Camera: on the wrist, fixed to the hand. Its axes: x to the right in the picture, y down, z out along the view.
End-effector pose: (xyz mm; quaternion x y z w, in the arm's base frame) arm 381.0 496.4 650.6 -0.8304 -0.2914 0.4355 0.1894
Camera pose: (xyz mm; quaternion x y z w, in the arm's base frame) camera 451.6 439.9 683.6 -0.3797 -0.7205 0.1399 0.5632
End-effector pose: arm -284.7 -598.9 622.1 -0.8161 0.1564 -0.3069 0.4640
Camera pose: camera -354.4 -662.8 604.0 -0.5954 -0.4702 -0.6223 0.1929
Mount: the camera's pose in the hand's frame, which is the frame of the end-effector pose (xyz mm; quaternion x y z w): -25.1 46.6 -80.4 0.1228 0.0768 -0.7064 0.6928
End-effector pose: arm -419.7 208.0 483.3 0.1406 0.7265 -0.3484 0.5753
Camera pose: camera -443.3 300.1 498.3 -0.3184 0.6041 -0.7262 0.0794
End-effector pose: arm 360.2 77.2 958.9 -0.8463 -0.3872 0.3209 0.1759
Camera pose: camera 427.7 24.2 1002.5 -0.3158 -0.8132 0.0806 0.4822
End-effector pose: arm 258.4 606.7 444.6 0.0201 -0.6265 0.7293 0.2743
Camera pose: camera 285.2 668.6 375.9 0.4342 -0.3092 0.3900 0.7509
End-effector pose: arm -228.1 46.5 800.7 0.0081 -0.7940 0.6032 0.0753
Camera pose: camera -199.3 134.3 773.9 0.5294 -0.4645 0.4628 0.5383
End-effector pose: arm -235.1 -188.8 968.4 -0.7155 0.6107 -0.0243 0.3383
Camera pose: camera -317.4 -204.2 1015.9 -0.8837 -0.0593 -0.3858 0.2582
